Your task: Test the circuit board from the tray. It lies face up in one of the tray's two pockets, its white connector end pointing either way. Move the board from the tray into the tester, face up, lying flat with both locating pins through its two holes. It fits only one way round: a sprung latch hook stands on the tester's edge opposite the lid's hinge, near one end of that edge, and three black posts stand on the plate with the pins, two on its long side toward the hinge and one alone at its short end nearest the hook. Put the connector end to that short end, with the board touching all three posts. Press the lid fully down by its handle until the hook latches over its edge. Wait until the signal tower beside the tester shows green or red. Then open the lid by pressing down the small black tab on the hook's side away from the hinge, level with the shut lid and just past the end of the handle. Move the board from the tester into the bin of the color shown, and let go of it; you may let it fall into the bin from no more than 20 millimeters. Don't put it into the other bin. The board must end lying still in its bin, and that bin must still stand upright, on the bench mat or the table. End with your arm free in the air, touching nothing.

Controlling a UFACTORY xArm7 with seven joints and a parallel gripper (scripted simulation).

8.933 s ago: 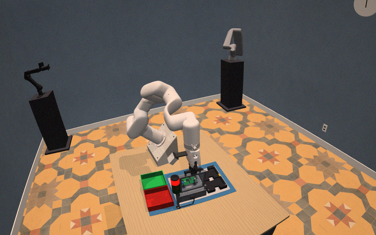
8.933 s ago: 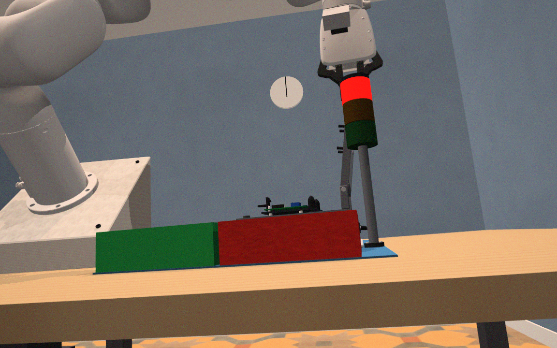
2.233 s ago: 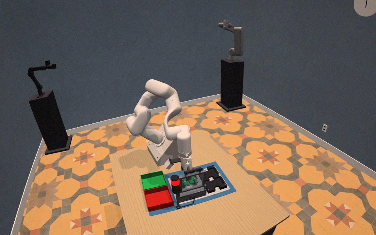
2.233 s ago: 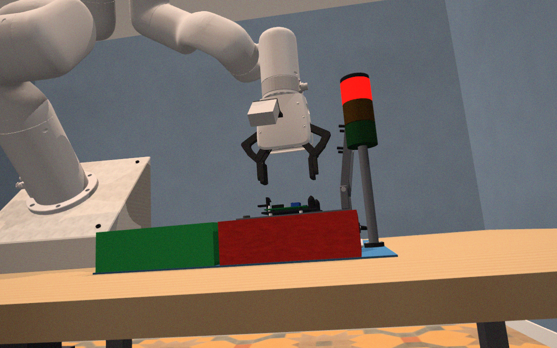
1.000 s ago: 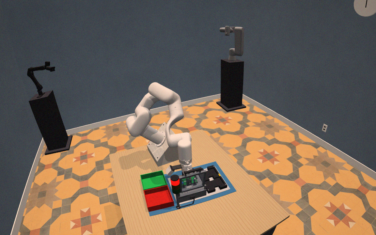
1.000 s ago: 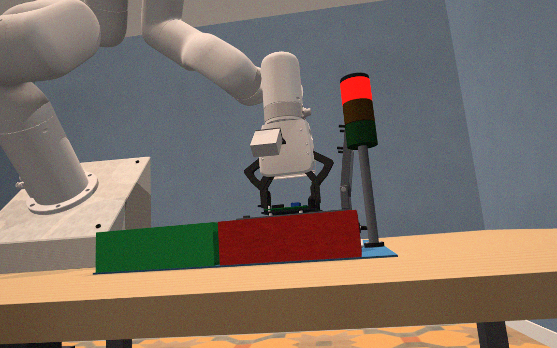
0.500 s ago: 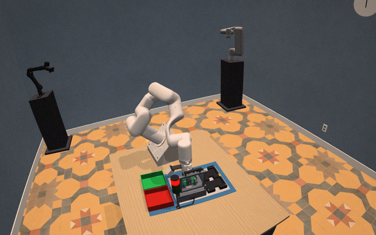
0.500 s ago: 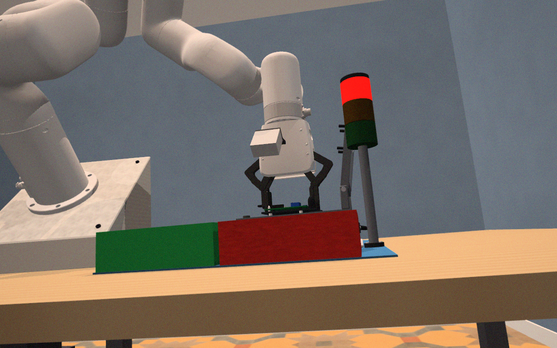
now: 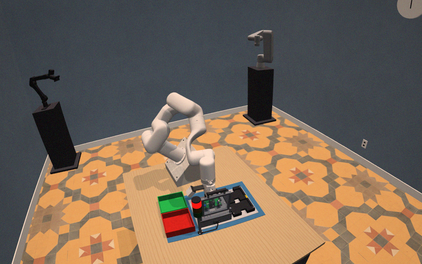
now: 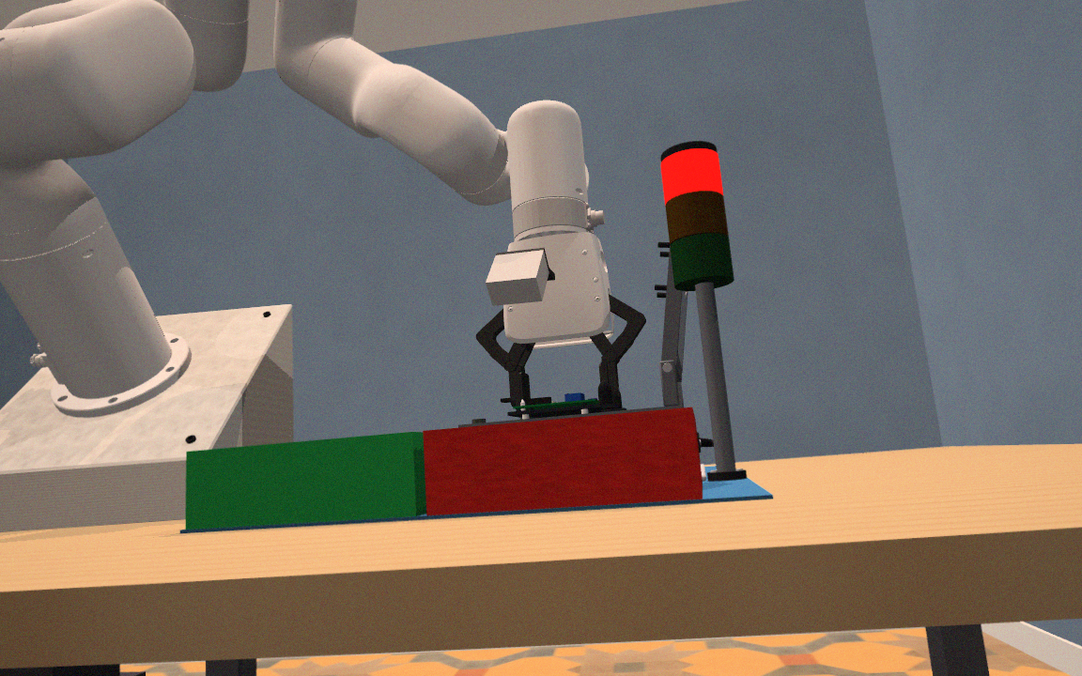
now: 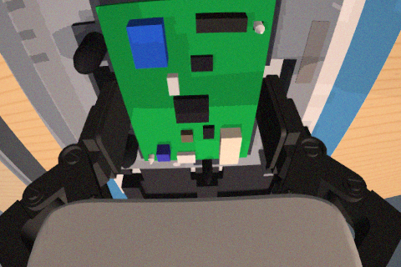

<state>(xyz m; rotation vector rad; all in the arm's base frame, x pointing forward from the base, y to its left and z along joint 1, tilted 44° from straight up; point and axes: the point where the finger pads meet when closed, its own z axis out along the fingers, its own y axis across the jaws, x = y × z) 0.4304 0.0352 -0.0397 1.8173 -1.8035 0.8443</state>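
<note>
My hand is 10 mm above the green circuit board. The rest, counted from my hand: tester plate (10 mm to the left, 10 mm below, 10 mm ahead); then tester lid (120 mm ahead, 100 mm above); then black latch tab (60 mm to the left, 60 mm behind, 10 mm above).
</note>
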